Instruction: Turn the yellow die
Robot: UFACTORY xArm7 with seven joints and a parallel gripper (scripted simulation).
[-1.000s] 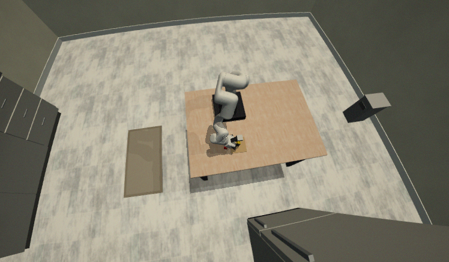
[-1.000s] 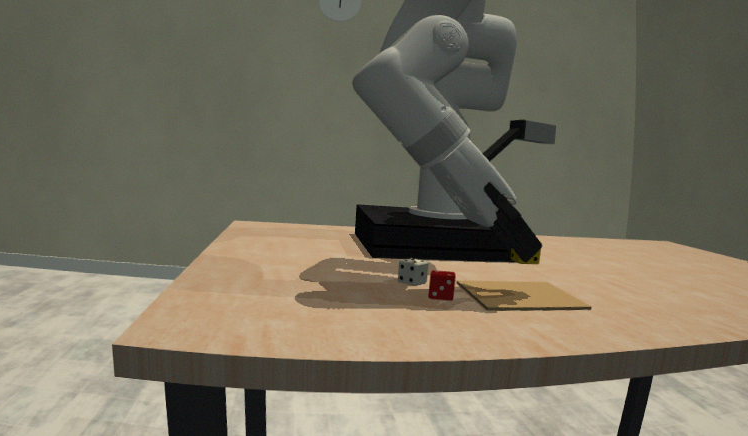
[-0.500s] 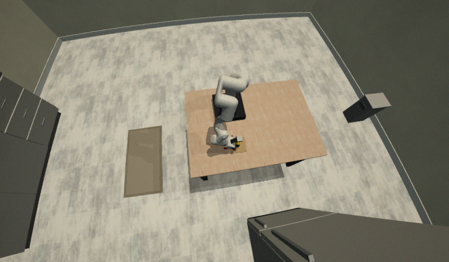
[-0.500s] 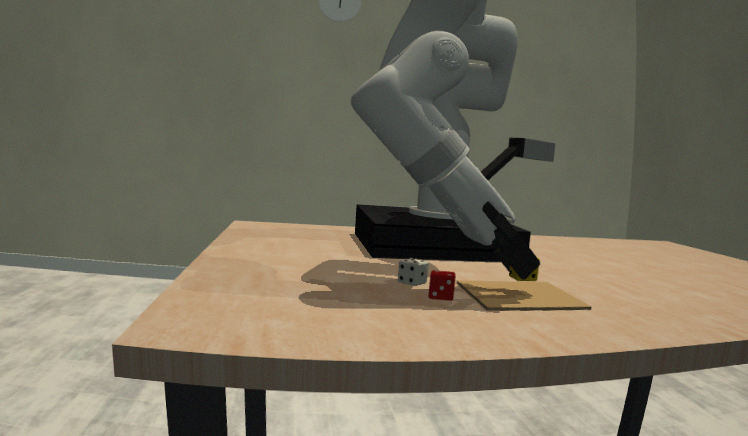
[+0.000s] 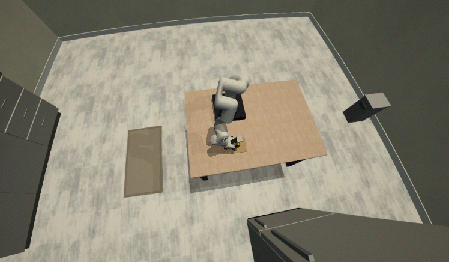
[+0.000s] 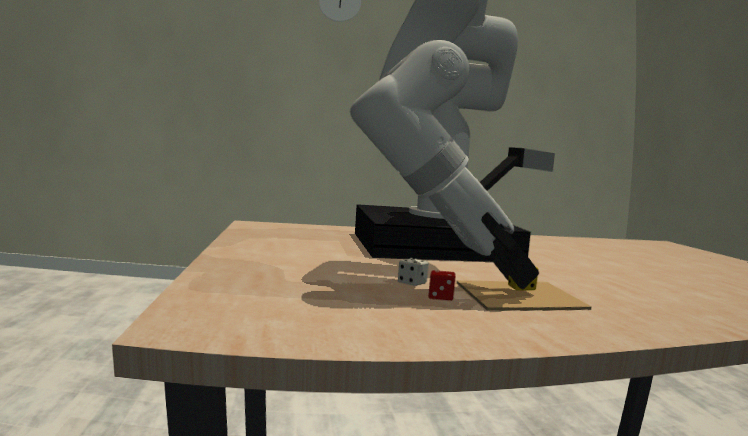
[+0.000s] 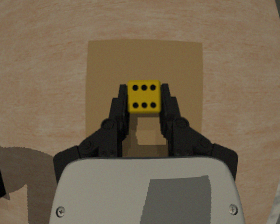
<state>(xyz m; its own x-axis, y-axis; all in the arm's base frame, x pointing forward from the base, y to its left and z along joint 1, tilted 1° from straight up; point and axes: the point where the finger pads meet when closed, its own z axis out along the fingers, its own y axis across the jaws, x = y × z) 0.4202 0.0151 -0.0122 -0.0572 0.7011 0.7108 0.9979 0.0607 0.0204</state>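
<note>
Right now the yellow die is 1 cm to the left of my hand and 1 cm below it. Round my hand: white die 6 cm behind, 12 cm to the right, 2 cm below; then red die 1 cm ahead, 10 cm to the right, 2 cm below; then tan mat 1 cm to the left, 4 cm below.
</note>
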